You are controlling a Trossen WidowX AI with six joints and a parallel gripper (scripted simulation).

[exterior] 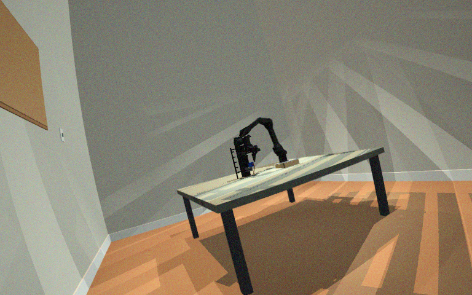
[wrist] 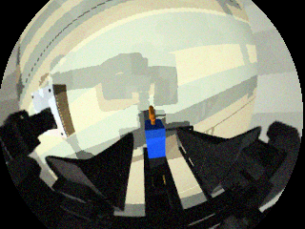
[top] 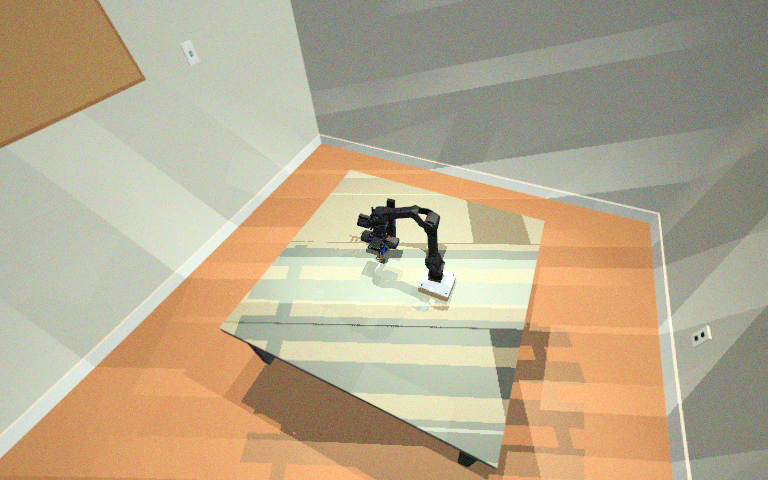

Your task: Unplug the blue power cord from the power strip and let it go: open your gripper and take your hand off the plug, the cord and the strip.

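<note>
Now: gripper tip 40 mm to the left of the blue plug and 10 mm above it.
</note>
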